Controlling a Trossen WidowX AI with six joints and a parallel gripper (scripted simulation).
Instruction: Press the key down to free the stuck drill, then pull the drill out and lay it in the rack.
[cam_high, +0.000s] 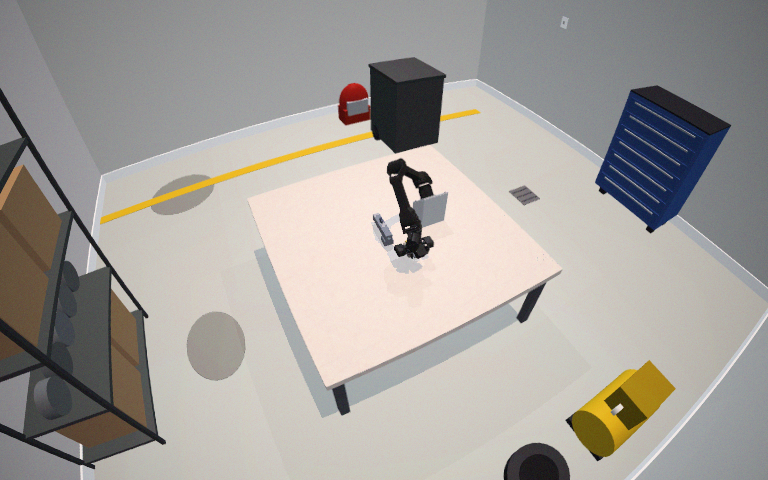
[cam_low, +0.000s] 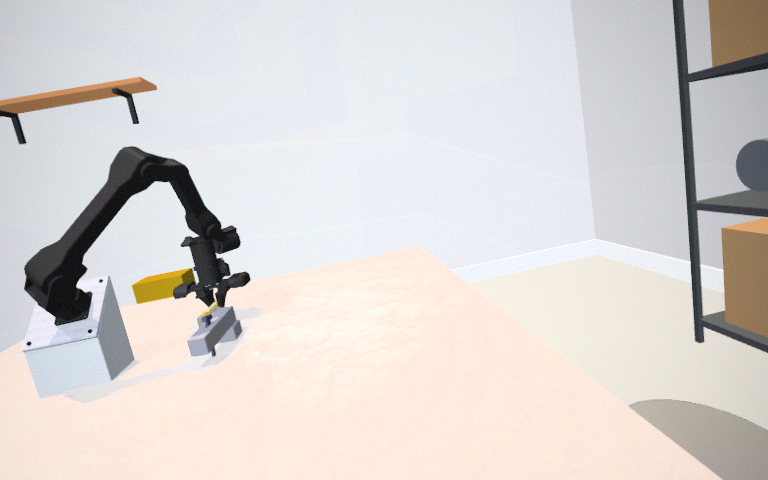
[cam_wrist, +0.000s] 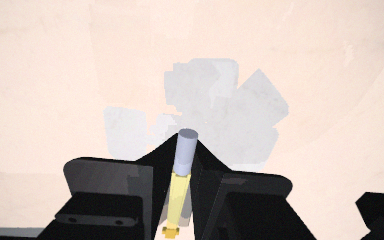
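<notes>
Right now the drill is 4 cm to the right of my gripper tip and 3 cm above it. From my gripper tip the other things lie so: beige rack 1 cm behind, 5 cm to the right, 1 cm above; then dark blue key 5 cm ahead, 25 cm to the right, 4 cm above; then grey block 5 cm ahead, 22 cm to the right, 3 cm above.
</notes>
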